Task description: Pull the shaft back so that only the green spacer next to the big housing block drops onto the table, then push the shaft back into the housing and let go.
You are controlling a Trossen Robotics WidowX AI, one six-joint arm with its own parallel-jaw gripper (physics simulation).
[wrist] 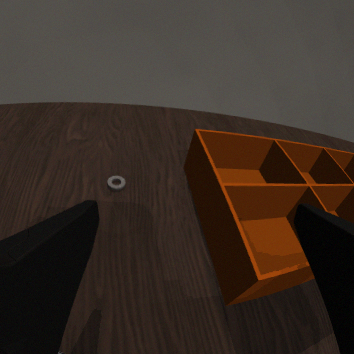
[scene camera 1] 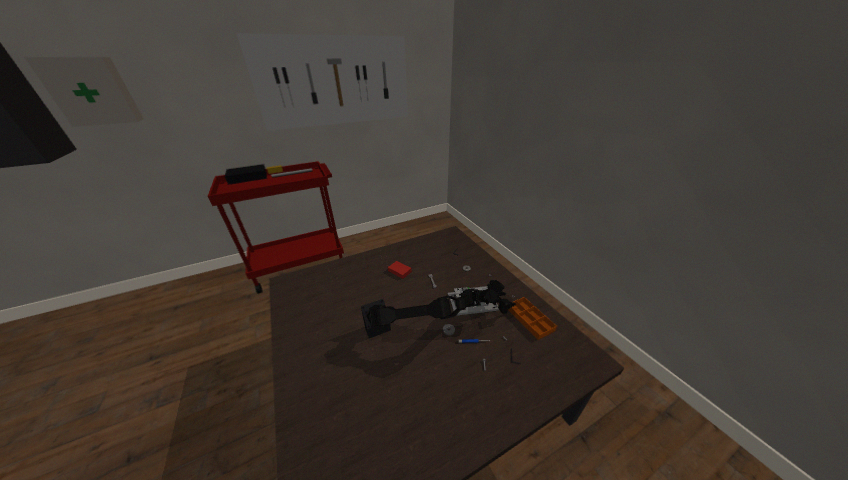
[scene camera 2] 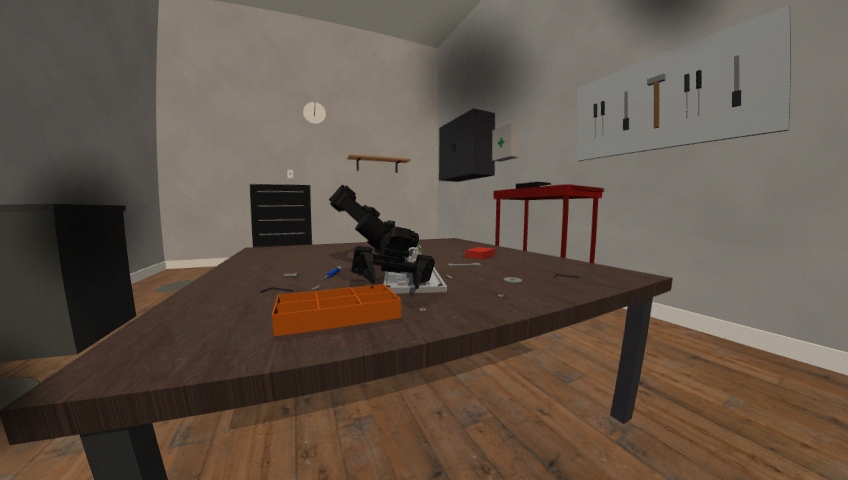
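Pixels of known places: gripper, fingertip midpoint: (wrist: pixel 202 213) (scene camera 1: pixel 510 299) (scene camera 2: pixel 396 284); arm's base at its link origin: (scene camera 1: pixel 374 315).
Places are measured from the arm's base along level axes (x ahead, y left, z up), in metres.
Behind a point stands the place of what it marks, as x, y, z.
The light grey fixture (scene camera 1: pixel 476 310) (scene camera 2: pixel 439 287) {0.634, -0.079, -0.091} lies on the table, largely covered by the arm. In the scene camera 2 view, a pale upright part (scene camera 2: pixel 412 254) {0.474, -0.096, -0.038} with a speck of green shows behind the gripper; which part the green belongs to cannot be told. The shaft and the spacer next to the big housing block cannot be made out. My gripper (scene camera 1: pixel 505 296) {0.659, -0.198, -0.064} (scene camera 2: pixel 393 279) {0.659, -0.198, -0.064} (wrist: pixel 202 213) {0.659, -0.198, -0.064} is open and empty, its fingers wide apart, above the end of the fixture that faces the orange tray. The fixture's main parts do not show in the wrist view.
The orange compartment tray (scene camera 1: pixel 538 335) {0.616, -0.418, -0.076} (scene camera 2: pixel 339 318) {0.729, -0.327, -0.088} (wrist: pixel 204 220) {0.679, -0.216, -0.097} stands just beyond the fingers. A small ring (scene camera 2: pixel 422 309) {0.723, -0.170, -0.102} (wrist: pixel 116 183) {0.714, -0.166, -0.102} lies near it. A blue screwdriver (scene camera 1: pixel 470 341) {0.341, -0.280, -0.093} (scene camera 2: pixel 334 272) {0.353, -0.275, -0.095}, a grey disc (scene camera 1: pixel 448 329) {0.289, -0.181, -0.092}, a wrench (scene camera 1: pixel 432 281) {0.402, 0.152, -0.098} and a red box (scene camera 1: pixel 399 269) {0.273, 0.319, -0.073} (scene camera 2: pixel 480 253) {0.333, 0.291, -0.080} lie around the arm.
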